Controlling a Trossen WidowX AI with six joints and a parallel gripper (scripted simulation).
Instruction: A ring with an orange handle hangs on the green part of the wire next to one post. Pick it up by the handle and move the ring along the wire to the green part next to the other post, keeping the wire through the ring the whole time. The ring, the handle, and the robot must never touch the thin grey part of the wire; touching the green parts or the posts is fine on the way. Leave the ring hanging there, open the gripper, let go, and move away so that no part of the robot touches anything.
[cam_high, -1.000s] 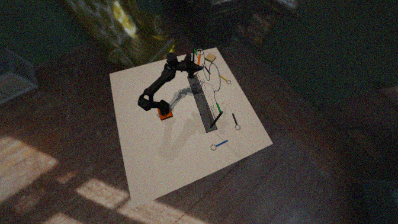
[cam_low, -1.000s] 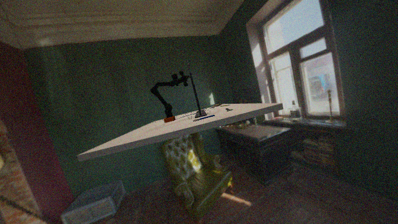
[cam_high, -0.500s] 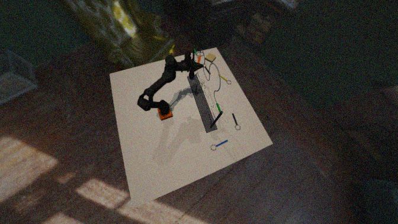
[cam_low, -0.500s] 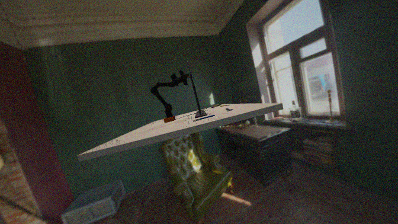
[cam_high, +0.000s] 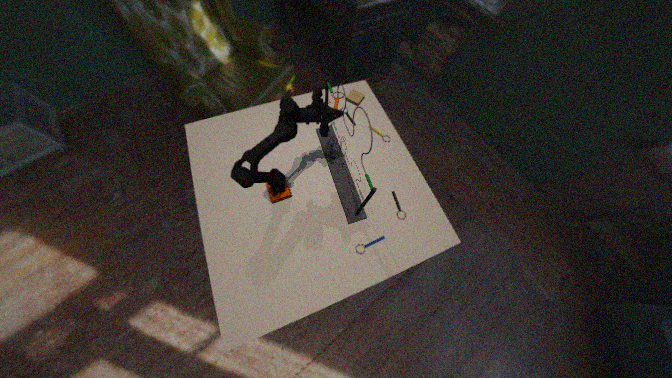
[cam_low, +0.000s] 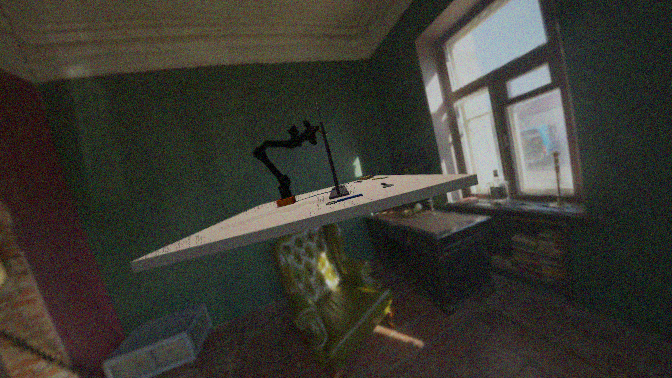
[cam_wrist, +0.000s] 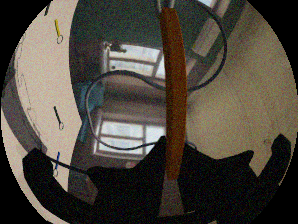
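The ring with orange handle lies 9 cm to the left of my gripper tip, 3 cm below it and 1 cm ahead of it. Also, from my gripper tip: yellow-handled ring (47 cm below, 38 cm ahead, 15 cm to the left); then blue-handled ring (48 cm to the right, 47 cm below, 3 cm ahead); then black-handled ring (47 cm below, 34 cm to the right, 28 cm ahead).
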